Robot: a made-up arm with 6 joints.
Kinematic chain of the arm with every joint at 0, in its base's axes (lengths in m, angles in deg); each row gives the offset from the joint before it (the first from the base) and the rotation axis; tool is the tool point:
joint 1: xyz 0 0 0.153 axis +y
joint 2: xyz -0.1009 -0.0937 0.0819 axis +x
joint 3: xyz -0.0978 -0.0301 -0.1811 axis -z
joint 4: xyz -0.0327 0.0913 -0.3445 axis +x
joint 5: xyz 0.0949 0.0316 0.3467 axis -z
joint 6: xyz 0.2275 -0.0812 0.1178 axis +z
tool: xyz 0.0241 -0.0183 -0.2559
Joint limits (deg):
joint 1: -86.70..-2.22
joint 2: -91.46..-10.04
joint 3: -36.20..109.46
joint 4: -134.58..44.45
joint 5: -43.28..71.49
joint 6: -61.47..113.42
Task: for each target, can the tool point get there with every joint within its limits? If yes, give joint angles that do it. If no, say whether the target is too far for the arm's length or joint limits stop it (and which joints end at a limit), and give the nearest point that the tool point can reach.
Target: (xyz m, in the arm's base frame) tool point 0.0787 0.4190 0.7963
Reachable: no: joint limits stop it (at a limit: joint 1, joint 2, joint 5) | nearest point 0.3199 0.0415 0.2884 | short by 0.677 m
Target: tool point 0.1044 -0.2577 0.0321
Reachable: yes | joints -14.25 -41.67 -0.13 -25.83 22.42 41.31
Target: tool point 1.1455 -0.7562 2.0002
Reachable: no: too far | nearest point 0.0811 -0.6390 0.6352 | short by 1.735 m
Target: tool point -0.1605 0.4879 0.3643
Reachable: no: joint limits stop it (at a limit: joint 1, joint 2) | nearest point -0.1676 0.1104 -0.0678 | short by 0.574 m
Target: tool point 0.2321 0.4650 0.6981
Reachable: no: joint limits stop it (at a limit: joint 1, joint 2, joint 5) | nearest point 0.3633 0.0835 0.2711 | short by 0.587 m
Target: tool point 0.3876 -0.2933 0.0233
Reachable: yes | joints -69.39 -59.28 3.94 -113.44 45.65 52.16
